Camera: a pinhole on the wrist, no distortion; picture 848 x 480 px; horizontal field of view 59.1 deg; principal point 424.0 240.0 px. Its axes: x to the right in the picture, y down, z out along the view. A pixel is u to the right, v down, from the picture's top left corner.
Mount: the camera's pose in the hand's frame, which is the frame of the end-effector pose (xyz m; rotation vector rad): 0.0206 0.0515 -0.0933 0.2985 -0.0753 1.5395
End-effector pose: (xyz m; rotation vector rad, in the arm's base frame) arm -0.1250 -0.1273 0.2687 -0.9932 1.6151 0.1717
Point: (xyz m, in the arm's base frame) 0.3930 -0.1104 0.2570
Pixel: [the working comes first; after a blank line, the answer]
In the camera's frame: -0.2589 0.0702 0.5622

80 333
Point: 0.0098 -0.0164 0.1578
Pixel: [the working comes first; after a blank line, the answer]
In the camera's frame: 0.0415 0.0181 0.2929

530 286
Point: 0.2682 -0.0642 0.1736
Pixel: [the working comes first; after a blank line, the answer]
In the camera's frame: -0.1249 0.0210 0.4969

236 272
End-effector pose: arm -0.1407 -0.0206 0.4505 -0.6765 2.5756 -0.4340
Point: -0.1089 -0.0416 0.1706
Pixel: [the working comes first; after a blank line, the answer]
In the camera's frame: 0.1143 -0.0076 0.3390

676 223
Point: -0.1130 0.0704 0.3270
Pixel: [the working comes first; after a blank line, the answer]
In the camera's frame: 0.1050 0.0766 0.1663

outside the picture
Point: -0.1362 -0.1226 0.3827
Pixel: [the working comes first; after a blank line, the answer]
In the camera's frame: -0.0655 -0.0271 0.1991

178 138
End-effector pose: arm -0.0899 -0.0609 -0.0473 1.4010 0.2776 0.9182
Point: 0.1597 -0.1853 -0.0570
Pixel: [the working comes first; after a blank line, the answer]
In the camera's frame: -0.0571 -0.0006 0.3746

310 239
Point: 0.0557 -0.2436 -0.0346
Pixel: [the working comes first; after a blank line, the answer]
In the camera's frame: -0.0018 0.0944 0.3234

420 458
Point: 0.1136 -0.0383 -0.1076
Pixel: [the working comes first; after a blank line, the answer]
In the camera's frame: -0.1312 -0.0756 0.2514

34 15
